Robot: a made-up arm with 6 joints.
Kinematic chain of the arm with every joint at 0, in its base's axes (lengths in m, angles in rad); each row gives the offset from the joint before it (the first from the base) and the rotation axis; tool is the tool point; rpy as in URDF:
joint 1: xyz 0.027 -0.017 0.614 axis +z
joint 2: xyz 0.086 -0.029 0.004 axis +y
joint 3: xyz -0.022 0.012 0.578 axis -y
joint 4: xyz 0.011 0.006 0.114 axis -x
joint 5: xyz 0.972 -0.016 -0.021 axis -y
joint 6: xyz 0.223 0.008 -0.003 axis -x
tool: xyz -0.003 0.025 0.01 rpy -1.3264 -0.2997 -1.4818
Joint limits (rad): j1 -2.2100..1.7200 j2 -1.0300..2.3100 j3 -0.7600..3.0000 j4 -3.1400..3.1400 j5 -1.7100..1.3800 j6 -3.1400..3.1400
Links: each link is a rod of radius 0.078 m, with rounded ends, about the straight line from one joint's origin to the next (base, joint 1, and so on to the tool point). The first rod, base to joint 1, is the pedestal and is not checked.
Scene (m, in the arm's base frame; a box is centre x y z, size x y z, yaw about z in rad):
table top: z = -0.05
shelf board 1: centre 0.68 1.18 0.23 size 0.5 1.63 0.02 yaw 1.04
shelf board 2: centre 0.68 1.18 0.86 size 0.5 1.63 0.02 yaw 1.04
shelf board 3: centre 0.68 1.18 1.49 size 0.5 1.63 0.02 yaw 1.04
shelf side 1: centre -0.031 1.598 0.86 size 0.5 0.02 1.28 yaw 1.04
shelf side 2: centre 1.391 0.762 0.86 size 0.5 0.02 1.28 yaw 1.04
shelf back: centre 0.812 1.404 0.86 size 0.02 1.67 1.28 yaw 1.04
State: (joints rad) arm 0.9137 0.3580 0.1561 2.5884 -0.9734 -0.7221
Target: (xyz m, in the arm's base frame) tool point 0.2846 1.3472 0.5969
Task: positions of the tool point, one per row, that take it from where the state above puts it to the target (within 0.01 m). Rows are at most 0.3 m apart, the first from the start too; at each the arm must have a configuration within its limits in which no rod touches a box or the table.
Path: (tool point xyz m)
1: 0.8938 0.8699 1.2634
2: 0.7921 0.6973 1.2629
3: 0.6913 0.5352 1.2103
4: 0.6001 0.7221 1.0604
5: 0.4493 0.8645 0.9045
6: 0.2602 0.9462 0.7484
7: 0.0573 0.9600 0.5969
8: 0.1035 1.0727 0.6001
9: 0.1568 1.1761 0.6008
10: 0.2170 1.2682 0.5994
11: 0.2846 1.3472 0.5969

